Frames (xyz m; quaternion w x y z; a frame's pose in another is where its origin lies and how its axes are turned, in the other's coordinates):
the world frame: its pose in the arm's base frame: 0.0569 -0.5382 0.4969 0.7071 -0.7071 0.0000 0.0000
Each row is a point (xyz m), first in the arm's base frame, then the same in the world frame.
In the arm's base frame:
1: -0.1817 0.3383 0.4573
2: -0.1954 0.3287 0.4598
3: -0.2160 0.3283 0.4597
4: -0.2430 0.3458 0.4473
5: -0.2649 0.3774 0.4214
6: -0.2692 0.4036 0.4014
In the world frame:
1: -0.2386 0.0396 0.8765
2: -0.2523 0.0371 0.8669
3: -0.2729 0.0372 0.8665
4: -0.2999 0.0496 0.8840
5: -0.3218 0.0755 0.9156
6: -0.3261 0.0955 0.9418

